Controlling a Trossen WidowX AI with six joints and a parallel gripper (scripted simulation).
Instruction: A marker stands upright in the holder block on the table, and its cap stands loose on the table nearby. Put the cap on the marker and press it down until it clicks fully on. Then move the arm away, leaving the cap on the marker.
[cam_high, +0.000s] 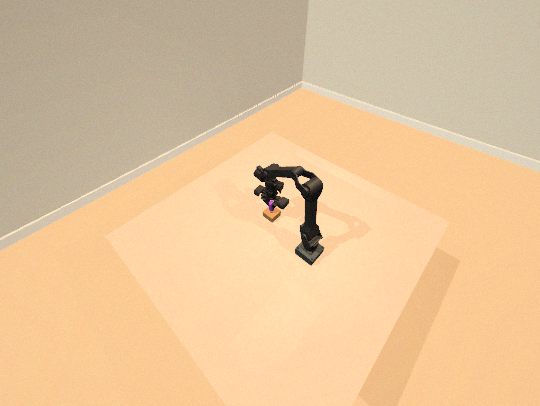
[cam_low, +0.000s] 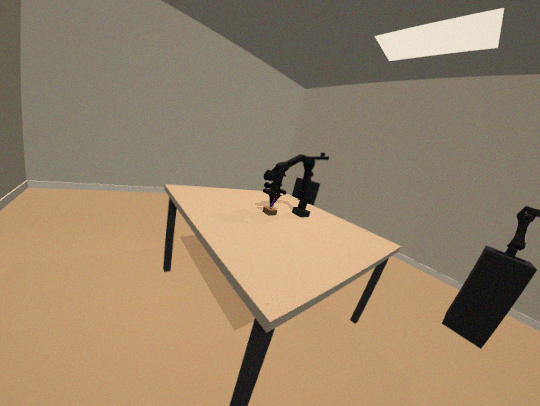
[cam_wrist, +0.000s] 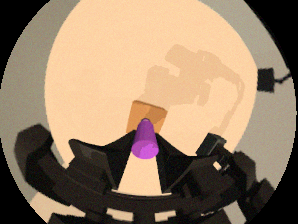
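Now: gripper tip right at the purple marker. From my gripper tip the other things lie so: holder block 60 mm below; purple cap 10 mm above.
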